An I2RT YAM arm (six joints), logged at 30 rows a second.
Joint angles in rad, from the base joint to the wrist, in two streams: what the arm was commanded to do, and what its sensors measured. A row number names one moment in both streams.
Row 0, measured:
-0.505, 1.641, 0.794, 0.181, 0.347, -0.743
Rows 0 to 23, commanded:
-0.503, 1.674, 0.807, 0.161, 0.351, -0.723
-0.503, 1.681, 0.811, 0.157, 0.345, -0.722
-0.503, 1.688, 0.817, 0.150, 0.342, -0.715
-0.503, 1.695, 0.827, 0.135, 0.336, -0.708
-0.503, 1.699, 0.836, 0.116, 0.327, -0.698
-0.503, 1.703, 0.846, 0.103, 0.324, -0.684
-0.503, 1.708, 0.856, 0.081, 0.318, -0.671
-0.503, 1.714, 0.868, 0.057, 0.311, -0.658
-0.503, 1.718, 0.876, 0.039, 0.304, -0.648
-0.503, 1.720, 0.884, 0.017, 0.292, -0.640
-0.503, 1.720, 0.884, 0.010, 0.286, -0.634
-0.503, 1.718, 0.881, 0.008, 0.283, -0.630
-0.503, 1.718, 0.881, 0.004, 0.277, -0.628
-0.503, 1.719, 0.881, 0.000, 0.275, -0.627
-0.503, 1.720, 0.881, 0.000, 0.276, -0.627
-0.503, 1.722, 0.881, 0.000, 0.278, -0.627
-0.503, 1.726, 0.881, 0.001, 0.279, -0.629
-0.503, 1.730, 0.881, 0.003, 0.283, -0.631
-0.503, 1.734, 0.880, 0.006, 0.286, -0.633
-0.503, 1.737, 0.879, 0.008, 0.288, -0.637
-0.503, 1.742, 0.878, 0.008, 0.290, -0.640
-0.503, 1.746, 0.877, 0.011, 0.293, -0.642
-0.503, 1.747, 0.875, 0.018, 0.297, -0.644
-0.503, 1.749, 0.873, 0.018, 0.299, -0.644
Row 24, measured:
-0.504, 1.740, 0.877, 0.037, 0.292, -0.648
